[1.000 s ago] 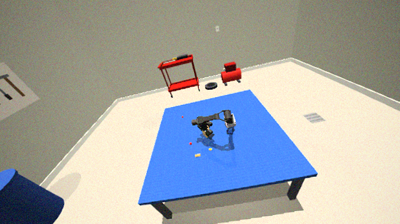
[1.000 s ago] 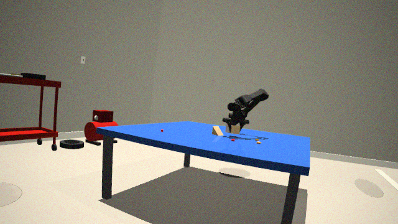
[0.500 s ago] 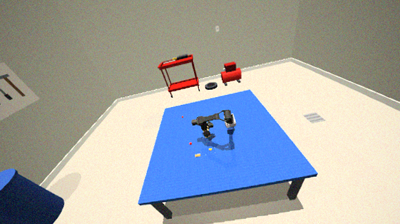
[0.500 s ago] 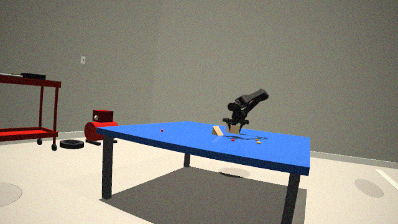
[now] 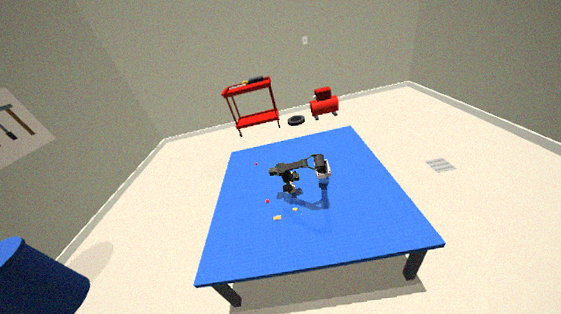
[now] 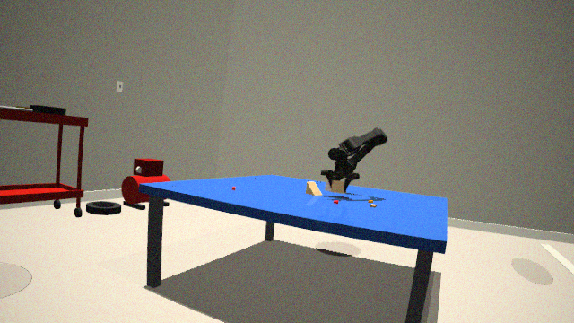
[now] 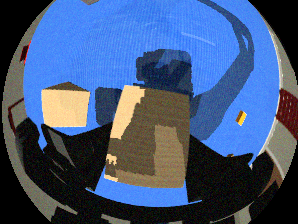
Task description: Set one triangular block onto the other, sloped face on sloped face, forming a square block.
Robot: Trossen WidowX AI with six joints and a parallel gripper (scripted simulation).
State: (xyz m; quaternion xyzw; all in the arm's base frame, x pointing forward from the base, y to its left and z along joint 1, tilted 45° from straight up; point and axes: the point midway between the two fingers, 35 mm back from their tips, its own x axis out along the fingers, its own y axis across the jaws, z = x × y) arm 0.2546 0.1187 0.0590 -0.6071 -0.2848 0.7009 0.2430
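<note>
My gripper tip is now 10 mm short of the triangular block and 10 mm below it. From my gripper tip the other things lie so: tan piece: 90 mm ahead, 210 mm to the left, 30 mm below; orange bit: 30 mm behind, 170 mm to the left, 30 mm below.
</note>
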